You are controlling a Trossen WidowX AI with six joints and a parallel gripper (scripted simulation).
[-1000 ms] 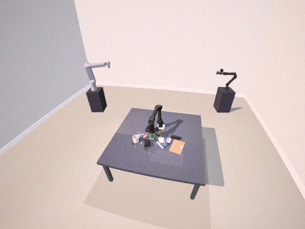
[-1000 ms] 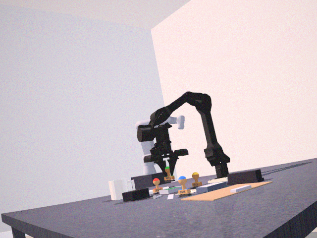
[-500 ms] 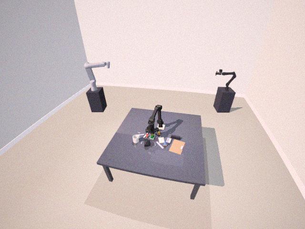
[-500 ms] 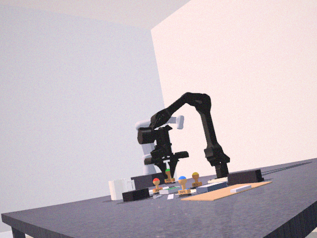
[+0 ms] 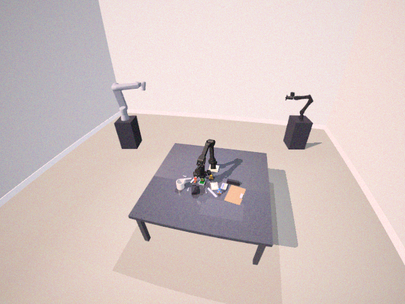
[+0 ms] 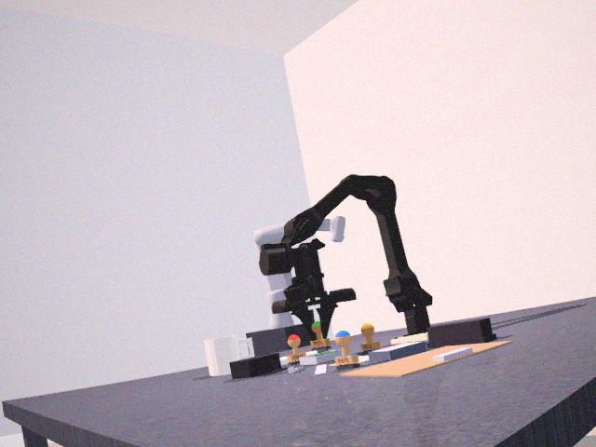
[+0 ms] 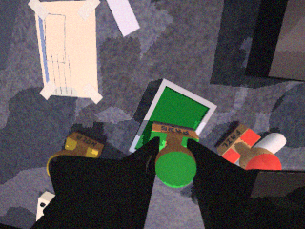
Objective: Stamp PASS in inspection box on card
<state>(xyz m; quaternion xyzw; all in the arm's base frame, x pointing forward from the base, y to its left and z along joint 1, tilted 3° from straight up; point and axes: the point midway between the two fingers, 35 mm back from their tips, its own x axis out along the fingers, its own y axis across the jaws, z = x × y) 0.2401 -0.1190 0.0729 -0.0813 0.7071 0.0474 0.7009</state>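
Right now the green ink pad is 40 mm below my gripper tip. Also, from my gripper tip: green-knobbed PASS stamp: right at my gripper tip; then red-knobbed stamp: 70 mm to the right, 30 mm below; then yellow-knobbed stamp: 50 mm behind, 100 mm to the left, 30 mm below.
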